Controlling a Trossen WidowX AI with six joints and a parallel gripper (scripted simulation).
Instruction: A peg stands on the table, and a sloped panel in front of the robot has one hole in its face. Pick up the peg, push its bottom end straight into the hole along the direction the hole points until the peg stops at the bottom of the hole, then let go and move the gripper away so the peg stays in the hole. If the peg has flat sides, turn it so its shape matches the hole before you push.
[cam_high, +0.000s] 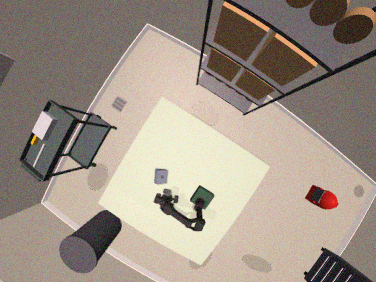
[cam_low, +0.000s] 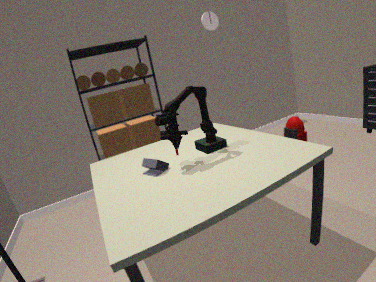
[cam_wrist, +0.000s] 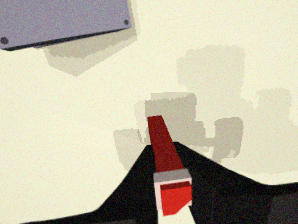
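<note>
Now: the grey sloped panel 130 mm ahead of my gripper tip, 90 mm to the right of it and 80 mm below it. The rest, counted from my gripper tip: red peg 20 mm above.
</note>
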